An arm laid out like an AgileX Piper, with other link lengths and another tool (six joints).
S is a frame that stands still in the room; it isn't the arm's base.
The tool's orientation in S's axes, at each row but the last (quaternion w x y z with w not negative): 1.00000 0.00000 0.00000 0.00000; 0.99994 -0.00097 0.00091 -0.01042; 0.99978 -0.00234 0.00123 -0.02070; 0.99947 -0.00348 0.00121 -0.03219; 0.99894 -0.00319 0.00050 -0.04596; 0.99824 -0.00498 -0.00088 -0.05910; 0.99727 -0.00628 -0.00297 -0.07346; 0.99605 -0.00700 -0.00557 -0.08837; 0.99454 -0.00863 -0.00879 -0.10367; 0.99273 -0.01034 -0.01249 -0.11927
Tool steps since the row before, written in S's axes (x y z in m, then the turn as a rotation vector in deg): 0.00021 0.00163 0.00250 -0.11 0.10 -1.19; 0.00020 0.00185 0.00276 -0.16 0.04 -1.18; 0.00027 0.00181 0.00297 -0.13 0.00 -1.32; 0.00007 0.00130 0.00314 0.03 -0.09 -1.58; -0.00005 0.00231 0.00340 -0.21 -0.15 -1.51; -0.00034 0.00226 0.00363 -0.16 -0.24 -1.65; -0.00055 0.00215 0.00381 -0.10 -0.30 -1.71; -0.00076 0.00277 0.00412 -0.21 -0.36 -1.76; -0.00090 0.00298 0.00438 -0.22 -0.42 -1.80; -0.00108 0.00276 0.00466 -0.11 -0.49 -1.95
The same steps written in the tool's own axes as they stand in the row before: 0.00021 0.00163 0.00250 -0.11 0.10 -1.19; 0.00016 0.00185 0.00276 -0.16 0.04 -1.18; 0.00019 0.00181 0.00298 -0.13 0.00 -1.32; -0.00002 0.00128 0.00315 0.04 -0.08 -1.58; -0.00026 0.00227 0.00341 -0.19 -0.16 -1.51; -0.00060 0.00217 0.00365 -0.13 -0.24 -1.65; -0.00083 0.00200 0.00384 -0.07 -0.29 -1.71; -0.00118 0.00254 0.00417 -0.17 -0.37 -1.76; -0.00141 0.00266 0.00445 -0.16 -0.43 -1.80; -0.00157 0.00234 0.00475 -0.04 -0.47 -1.96
